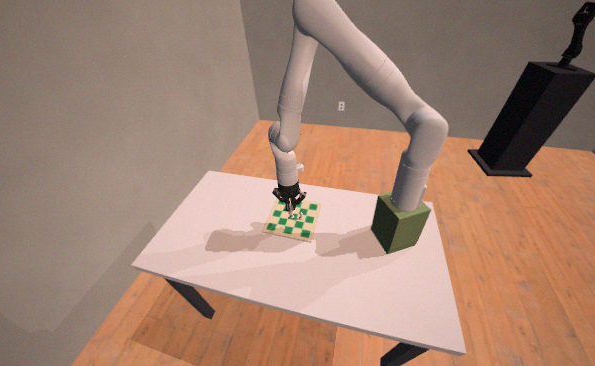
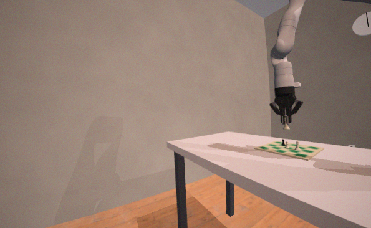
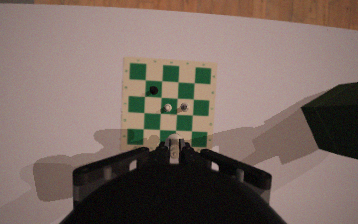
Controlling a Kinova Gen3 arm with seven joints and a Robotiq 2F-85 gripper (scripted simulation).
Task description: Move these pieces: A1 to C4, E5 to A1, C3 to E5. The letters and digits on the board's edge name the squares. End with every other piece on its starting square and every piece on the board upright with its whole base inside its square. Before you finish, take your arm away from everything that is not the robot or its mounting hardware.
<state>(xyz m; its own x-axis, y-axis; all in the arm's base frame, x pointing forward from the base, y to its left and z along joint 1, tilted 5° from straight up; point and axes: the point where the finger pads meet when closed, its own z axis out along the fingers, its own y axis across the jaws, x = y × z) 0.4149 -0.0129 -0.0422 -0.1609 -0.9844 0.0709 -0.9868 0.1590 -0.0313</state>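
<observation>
Right now the black pawn is 12 cm below my hand, 10 cm to the right of it and 3 cm ahead of it. The rest, counted from my hand: tall white piece 1 cm below; chessboard 14 cm below, 6 cm to the right.
</observation>
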